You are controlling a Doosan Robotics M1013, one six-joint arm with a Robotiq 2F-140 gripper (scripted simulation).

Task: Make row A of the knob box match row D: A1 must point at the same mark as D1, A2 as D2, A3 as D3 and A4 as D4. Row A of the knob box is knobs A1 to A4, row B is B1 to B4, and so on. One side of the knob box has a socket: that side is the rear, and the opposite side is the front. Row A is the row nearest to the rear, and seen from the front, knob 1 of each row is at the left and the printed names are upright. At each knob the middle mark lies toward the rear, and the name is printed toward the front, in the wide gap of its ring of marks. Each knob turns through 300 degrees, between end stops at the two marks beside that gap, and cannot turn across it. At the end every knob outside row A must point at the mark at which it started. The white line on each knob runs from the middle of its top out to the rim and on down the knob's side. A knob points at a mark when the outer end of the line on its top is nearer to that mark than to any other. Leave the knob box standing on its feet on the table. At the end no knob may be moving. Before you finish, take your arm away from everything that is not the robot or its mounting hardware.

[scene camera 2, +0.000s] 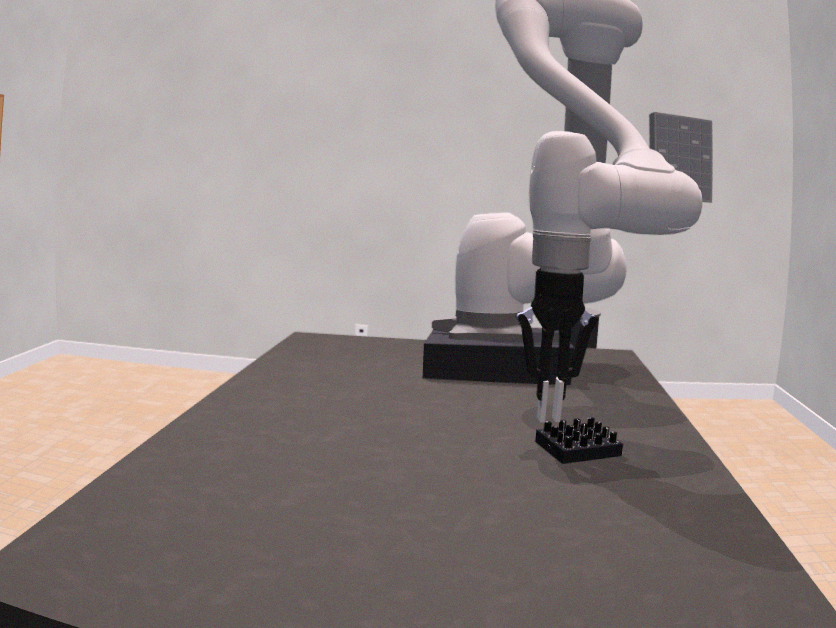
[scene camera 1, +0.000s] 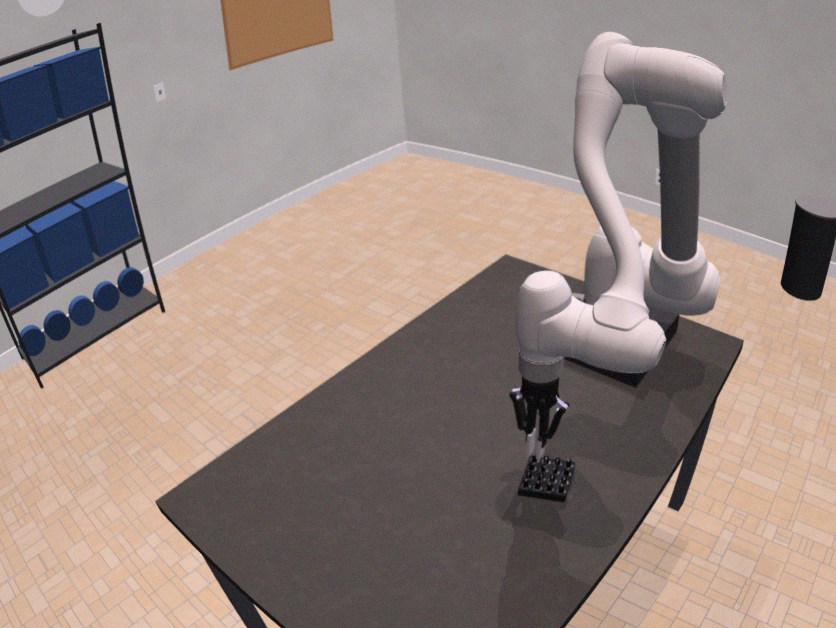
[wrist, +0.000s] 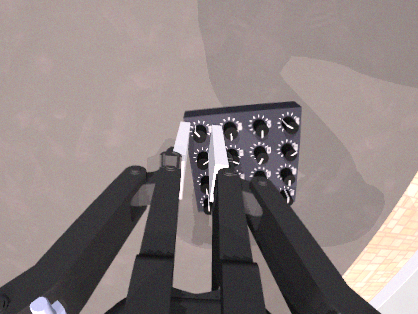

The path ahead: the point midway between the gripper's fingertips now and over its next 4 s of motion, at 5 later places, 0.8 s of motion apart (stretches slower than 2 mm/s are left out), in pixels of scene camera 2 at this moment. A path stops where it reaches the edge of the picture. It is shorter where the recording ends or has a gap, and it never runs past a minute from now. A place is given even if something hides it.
My gripper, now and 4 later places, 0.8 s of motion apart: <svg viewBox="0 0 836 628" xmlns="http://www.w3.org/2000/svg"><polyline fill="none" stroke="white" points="548,419 547,427 549,410 552,377 556,327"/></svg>
